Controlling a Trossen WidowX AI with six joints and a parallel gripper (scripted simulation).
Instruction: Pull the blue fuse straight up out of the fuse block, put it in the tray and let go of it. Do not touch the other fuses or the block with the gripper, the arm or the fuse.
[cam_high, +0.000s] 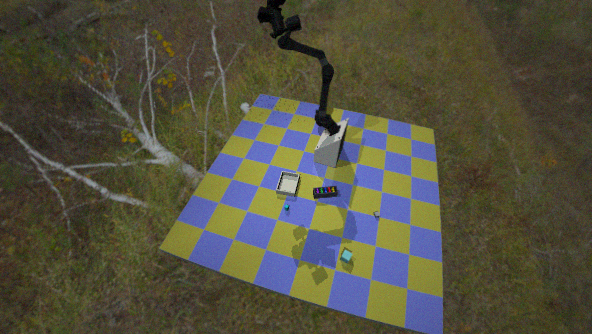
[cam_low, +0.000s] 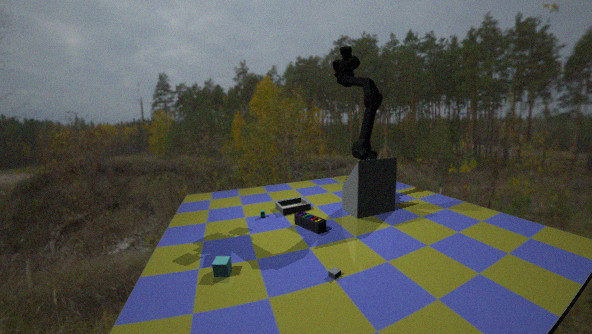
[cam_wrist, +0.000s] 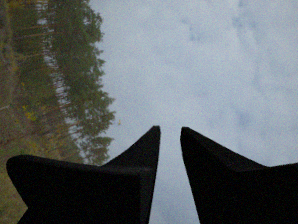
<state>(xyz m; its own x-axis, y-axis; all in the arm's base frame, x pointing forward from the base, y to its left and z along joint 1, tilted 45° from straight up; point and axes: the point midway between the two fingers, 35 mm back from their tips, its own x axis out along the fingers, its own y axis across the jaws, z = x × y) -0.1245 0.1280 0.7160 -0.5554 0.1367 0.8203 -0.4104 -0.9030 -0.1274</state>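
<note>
The blue fuse lies 47 cm ahead of my gripper tip, 47 cm to the left of it and 77 cm below it. Round my gripper tip: tray (48 cm ahead, 26 cm to the left, 79 cm below); teal cube (78 cm ahead, 65 cm to the left, 78 cm below).
</note>
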